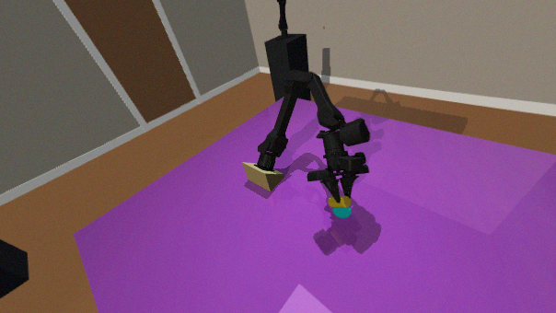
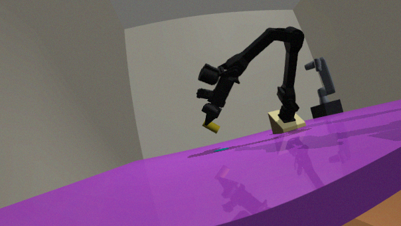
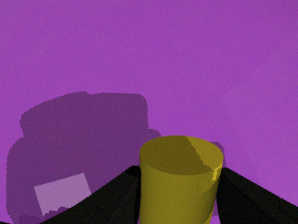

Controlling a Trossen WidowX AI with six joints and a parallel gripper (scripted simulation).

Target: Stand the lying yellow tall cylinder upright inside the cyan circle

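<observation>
Right now the cyan circle is 30 mm behind my gripper tip, 40 mm to the left of it and 110 mm below it. Also, from my gripper tip: yellow cylinder 20 mm behind, 10 mm below.
</observation>
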